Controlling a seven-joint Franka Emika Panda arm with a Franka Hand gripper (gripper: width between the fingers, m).
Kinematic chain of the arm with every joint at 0, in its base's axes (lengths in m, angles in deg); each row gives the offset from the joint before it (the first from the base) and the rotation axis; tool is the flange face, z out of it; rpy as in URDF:
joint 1: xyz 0 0 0.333 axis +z
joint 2: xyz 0 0 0 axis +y
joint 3: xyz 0 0 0.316 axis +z
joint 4: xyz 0.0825 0 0 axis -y
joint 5: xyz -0.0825 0 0.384 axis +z
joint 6: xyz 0 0 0 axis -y
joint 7: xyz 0.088 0 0 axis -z
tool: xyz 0 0 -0.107 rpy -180 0 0
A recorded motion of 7 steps. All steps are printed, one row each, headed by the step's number.
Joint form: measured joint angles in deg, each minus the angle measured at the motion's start. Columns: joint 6, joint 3, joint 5, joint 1, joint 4, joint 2, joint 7.
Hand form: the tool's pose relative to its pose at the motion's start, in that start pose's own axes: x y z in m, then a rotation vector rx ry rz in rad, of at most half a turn. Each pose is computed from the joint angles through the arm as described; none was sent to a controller.
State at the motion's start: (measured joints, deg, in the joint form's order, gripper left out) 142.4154 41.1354 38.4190 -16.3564 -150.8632 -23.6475 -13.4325
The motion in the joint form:
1: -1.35 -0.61 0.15 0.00 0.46 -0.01 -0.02
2: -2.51 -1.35 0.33 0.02 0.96 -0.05 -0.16
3: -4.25 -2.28 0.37 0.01 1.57 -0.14 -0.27
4: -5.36 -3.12 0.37 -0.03 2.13 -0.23 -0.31
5: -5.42 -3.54 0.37 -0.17 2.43 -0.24 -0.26
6: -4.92 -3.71 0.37 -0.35 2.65 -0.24 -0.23
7: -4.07 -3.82 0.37 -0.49 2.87 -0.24 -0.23
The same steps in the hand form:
1: 0.0015 0.0012 -0.0022 0.0111 -0.0116 0.0084
2: 0.0039 0.0030 -0.0055 0.0222 -0.0180 0.0162
3: 0.0062 0.0055 -0.0095 0.0352 -0.0307 0.0249
4: 0.0091 0.0081 -0.0140 0.0444 -0.0340 0.0337
5: 0.0118 0.0106 -0.0170 0.0467 -0.0270 0.0414
6: 0.0146 0.0124 -0.0197 0.0453 -0.0135 0.0462
7: 0.0179 0.0138 -0.0227 0.0422 0.0055 0.0491

